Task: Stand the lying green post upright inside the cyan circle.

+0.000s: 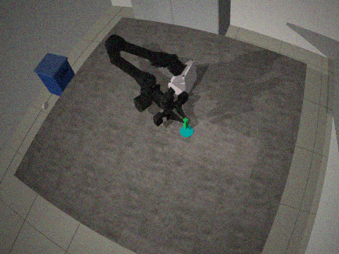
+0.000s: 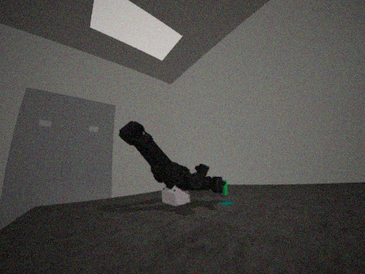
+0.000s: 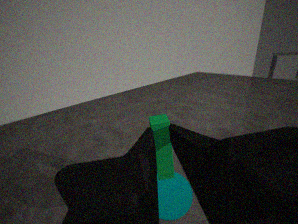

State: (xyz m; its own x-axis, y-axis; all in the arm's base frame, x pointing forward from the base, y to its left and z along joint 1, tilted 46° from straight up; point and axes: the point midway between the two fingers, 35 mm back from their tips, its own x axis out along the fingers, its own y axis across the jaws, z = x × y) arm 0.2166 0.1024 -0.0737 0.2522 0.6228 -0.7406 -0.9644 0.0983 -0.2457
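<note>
Right now my gripper tip is 90 mm above the cyan circle. Also, from my gripper tip: green post: 20 mm below.
</note>
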